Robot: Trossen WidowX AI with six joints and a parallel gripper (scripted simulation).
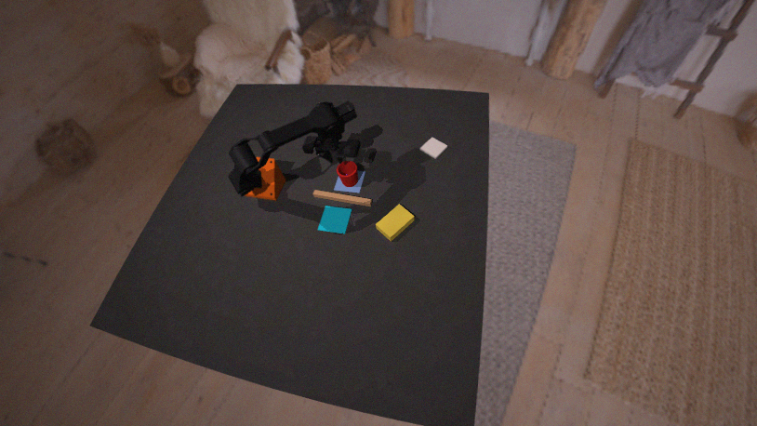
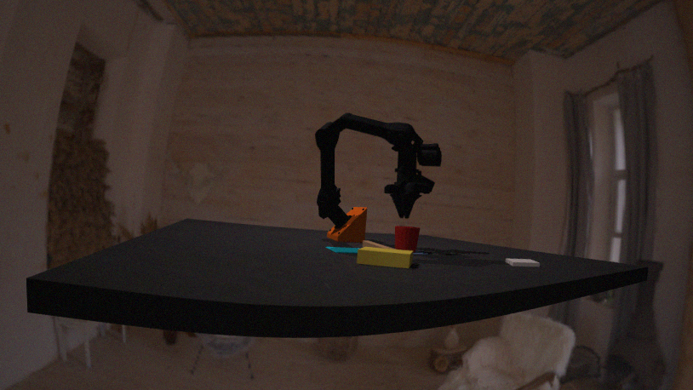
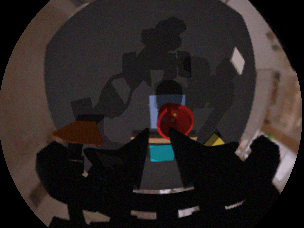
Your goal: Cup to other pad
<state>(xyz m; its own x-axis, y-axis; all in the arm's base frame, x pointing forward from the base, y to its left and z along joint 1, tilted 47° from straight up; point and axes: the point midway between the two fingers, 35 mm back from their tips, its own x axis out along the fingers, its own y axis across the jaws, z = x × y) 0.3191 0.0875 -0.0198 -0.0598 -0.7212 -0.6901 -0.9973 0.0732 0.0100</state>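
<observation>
Now: gripper tip 6 cm above the red cup, 4 cm short of it and 1 cm to the left of it. From my gripper tip the other things lie so: cyan pad (17 cm to the right, 11 cm below, 2 cm ahead); wooden bar (10 cm below, 9 cm to the right, 2 cm ahead); yellow block (23 cm ahead, 17 cm to the right, 8 cm below).
</observation>
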